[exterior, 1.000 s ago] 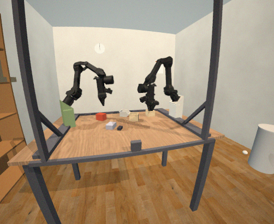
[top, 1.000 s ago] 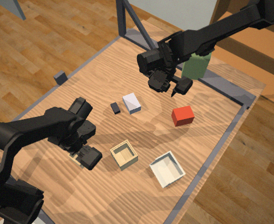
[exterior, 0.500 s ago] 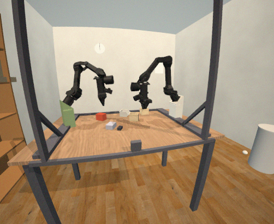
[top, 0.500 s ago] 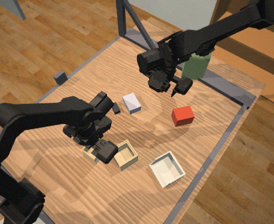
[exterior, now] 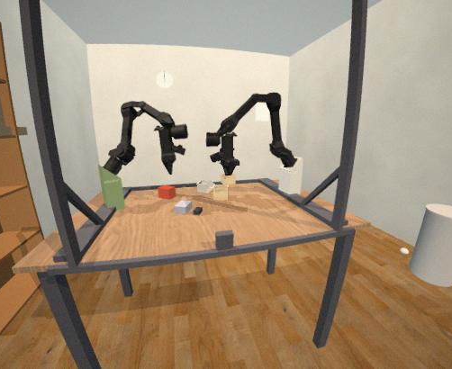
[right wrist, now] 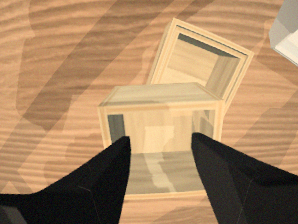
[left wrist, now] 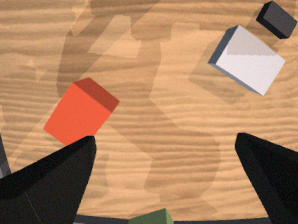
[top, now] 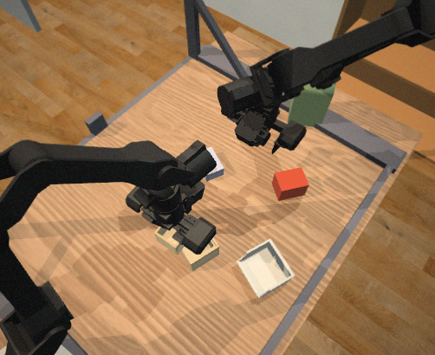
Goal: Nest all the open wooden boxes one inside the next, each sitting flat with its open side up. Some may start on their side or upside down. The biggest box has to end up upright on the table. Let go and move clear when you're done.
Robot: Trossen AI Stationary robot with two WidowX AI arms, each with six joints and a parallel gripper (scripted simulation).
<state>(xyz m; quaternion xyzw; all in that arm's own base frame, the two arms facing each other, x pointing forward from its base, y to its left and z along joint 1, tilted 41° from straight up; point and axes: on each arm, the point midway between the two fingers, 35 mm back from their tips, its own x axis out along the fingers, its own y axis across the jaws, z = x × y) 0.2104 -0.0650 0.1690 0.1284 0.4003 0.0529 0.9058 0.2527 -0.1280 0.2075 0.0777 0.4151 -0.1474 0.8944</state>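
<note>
Now: right hand 50 mm above the small tan wooden box. Also, from my right hand: white box: 190 mm ahead, 90 mm to the left, 130 mm below; small dark block: 140 mm behind, 170 mm to the left, 140 mm below; medium tan wooden box: 40 mm ahead, 30 mm to the left, 130 mm below.
</note>
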